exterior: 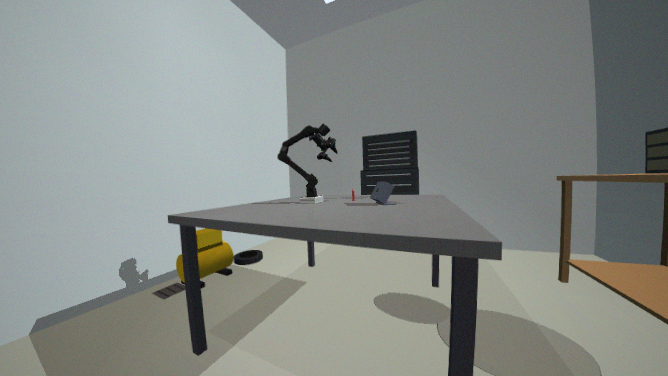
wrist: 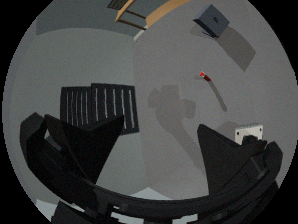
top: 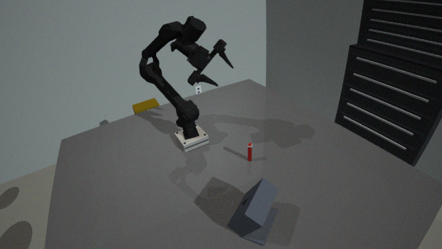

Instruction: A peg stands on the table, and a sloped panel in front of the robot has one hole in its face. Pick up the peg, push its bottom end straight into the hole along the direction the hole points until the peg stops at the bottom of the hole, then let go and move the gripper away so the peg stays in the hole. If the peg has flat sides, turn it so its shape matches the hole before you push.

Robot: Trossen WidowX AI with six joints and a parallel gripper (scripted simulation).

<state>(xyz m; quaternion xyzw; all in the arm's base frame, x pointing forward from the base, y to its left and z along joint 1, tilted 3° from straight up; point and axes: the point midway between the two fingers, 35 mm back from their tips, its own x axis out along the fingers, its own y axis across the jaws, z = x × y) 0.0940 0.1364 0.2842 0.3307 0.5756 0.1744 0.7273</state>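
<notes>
The peg lies 120 mm ahead of my gripper tip, 40 mm to the left of it and 250 mm below it. From my gripper tip the other things lie so: sloped panel 370 mm ahead, 60 mm to the right, 240 mm below.
</notes>
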